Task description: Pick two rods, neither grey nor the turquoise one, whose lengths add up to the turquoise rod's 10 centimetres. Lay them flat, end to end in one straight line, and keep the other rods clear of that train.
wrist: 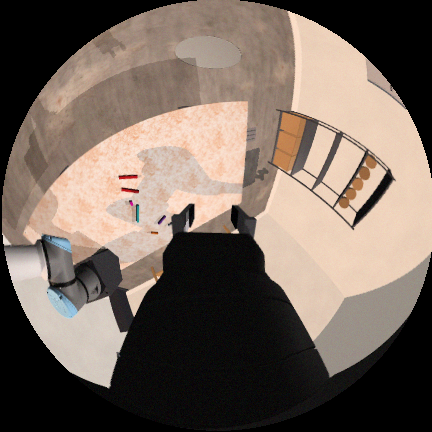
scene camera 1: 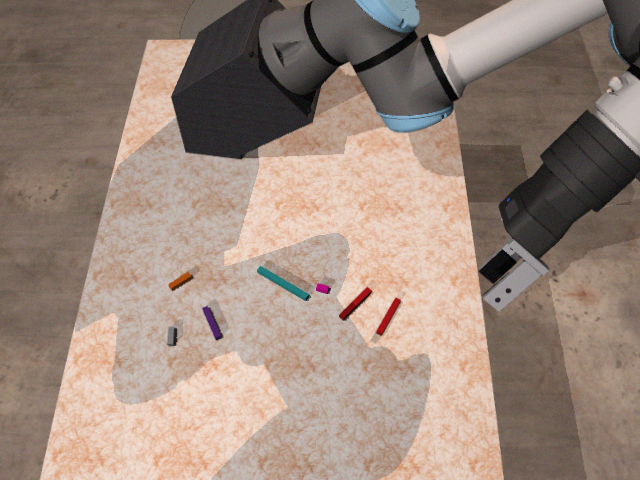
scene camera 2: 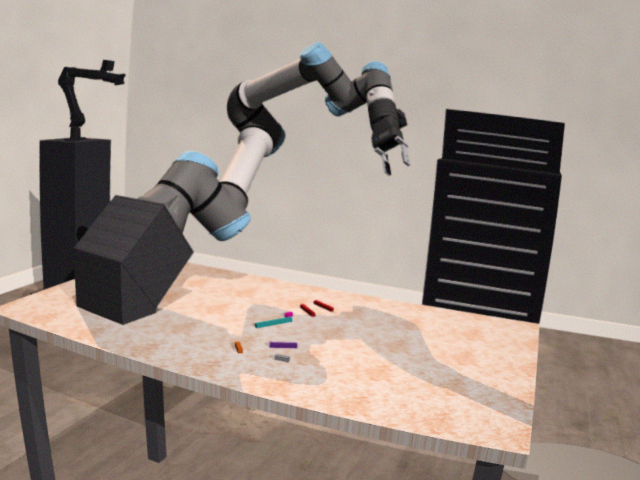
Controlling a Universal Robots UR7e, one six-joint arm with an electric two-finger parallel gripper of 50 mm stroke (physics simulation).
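Places are measured from the arm's base along level axes (x left, y back, z up), in metres.
Where they show: gripper, between the fingertips: point(wrist: 212, 211) point(scene camera 1: 488, 289) point(scene camera 2: 397, 168); arm's base, origin of its link: point(wrist: 86, 281) point(scene camera 1: 289, 54) point(scene camera 2: 154, 223).
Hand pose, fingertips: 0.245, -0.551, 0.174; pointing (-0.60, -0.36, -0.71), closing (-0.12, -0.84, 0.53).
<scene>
Things, the pixels of their top centre, and the offset from my fingertips, as dx, dy, dz.
- turquoise rod, centre of its top: point(scene camera 1: 282, 281) point(scene camera 2: 273, 320) point(wrist: 137, 214) -0.242, +0.200, -0.360
- short magenta rod, centre of its top: point(scene camera 1: 322, 287) point(scene camera 2: 288, 312) point(wrist: 131, 203) -0.174, +0.193, -0.360
- farther out, centre of its top: point(scene camera 1: 388, 315) point(scene camera 2: 323, 303) point(wrist: 127, 177) -0.064, +0.145, -0.360
- purple rod, centre of its top: point(scene camera 1: 211, 321) point(scene camera 2: 283, 343) point(wrist: 161, 220) -0.353, +0.122, -0.360
- orange rod, centre of its top: point(scene camera 1: 179, 280) point(scene camera 2: 238, 345) point(wrist: 154, 233) -0.416, +0.197, -0.360
- short grey rod, centre of its top: point(scene camera 1: 170, 335) point(scene camera 2: 282, 355) -0.416, +0.095, -0.360
The turquoise rod point(scene camera 1: 283, 283) point(scene camera 2: 273, 322) point(wrist: 137, 213) lies flat mid-table, with the short magenta rod point(scene camera 1: 323, 288) point(scene camera 2: 288, 314) point(wrist: 131, 203) near one end. Beyond it lie two red rods, one nearer the magenta rod point(scene camera 1: 355, 303) point(scene camera 2: 307, 310) point(wrist: 130, 190) and one farther out point(scene camera 1: 388, 316) point(scene camera 2: 323, 305) point(wrist: 128, 176); they are apart and angled. A purple rod point(scene camera 1: 212, 322) point(scene camera 2: 283, 345) point(wrist: 161, 219), an orange rod point(scene camera 1: 180, 281) point(scene camera 2: 238, 347) point(wrist: 154, 232) and a short grey rod point(scene camera 1: 171, 336) point(scene camera 2: 282, 357) lie separately on the other side. My gripper point(scene camera 1: 490, 289) point(scene camera 2: 398, 168) point(wrist: 212, 211) is open and empty, high above the rods and off to the side.
The arm's black base block point(scene camera 1: 242, 98) point(scene camera 2: 124, 258) point(wrist: 106, 270) stands at one end of the table point(scene camera 2: 361, 426). A black cabinet point(scene camera 2: 491, 206) stands behind the table. A black pedestal point(scene camera 2: 74, 206) bears a small arm. A shelf rack point(wrist: 305, 147) stands by the wall.
</scene>
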